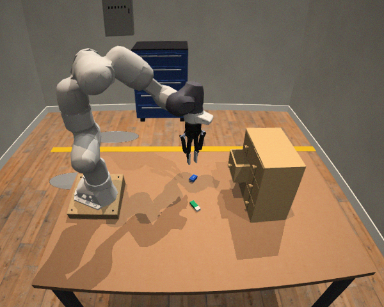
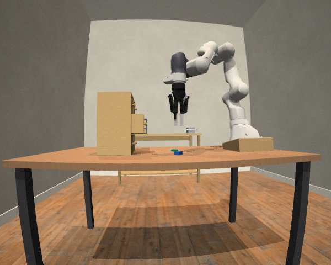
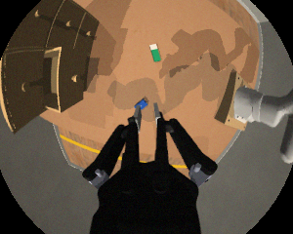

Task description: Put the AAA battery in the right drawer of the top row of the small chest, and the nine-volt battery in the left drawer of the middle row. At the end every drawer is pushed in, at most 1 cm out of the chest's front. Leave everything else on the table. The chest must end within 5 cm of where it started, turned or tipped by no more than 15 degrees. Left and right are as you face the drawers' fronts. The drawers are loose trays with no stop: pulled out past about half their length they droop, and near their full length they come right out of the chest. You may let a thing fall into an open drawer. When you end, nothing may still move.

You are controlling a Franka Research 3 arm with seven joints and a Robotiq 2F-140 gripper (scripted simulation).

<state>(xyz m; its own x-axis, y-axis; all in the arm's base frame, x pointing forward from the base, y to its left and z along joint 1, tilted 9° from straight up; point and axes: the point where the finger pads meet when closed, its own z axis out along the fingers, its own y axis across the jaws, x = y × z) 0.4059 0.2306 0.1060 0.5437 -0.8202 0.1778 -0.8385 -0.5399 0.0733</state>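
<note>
The blue nine-volt battery lies 18 cm below my hand and 4 cm to the left of it. Round my hand: thin black AAA battery (36 cm ahead, 11 cm to the right, 5 cm above); green-and-white AAA battery (18 cm below, 16 cm to the right, 4 cm ahead).
</note>
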